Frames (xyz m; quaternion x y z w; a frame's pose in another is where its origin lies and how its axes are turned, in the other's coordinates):
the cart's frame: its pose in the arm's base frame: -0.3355 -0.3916 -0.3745 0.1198 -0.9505 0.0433 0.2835
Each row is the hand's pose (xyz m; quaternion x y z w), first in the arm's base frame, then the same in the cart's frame.
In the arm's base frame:
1: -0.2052 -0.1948 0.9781 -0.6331 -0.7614 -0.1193 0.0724
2: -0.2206 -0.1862 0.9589 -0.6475 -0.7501 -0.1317 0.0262
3: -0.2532 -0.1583 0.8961 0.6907 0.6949 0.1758 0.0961
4: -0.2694 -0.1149 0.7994 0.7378 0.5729 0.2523 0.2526
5: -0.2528 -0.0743 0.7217 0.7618 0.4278 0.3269 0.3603
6: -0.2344 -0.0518 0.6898 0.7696 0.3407 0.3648 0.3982
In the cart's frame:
1: 0.5974 0.1381 -1.2285 -0.3345 -0.1339 0.6560 0.6632
2: 0.5975 0.1506 -1.2057 -0.3444 -0.1755 0.6668 0.6371
3: 0.5838 0.1867 -1.1402 -0.3815 -0.2795 0.6940 0.5429
4: 0.5350 0.2342 -1.0573 -0.4435 -0.4008 0.7093 0.3736
5: 0.4706 0.2704 -1.0073 -0.5020 -0.4699 0.6982 0.1991
6: 0.4336 0.2880 -0.9937 -0.5320 -0.4854 0.6861 0.1029

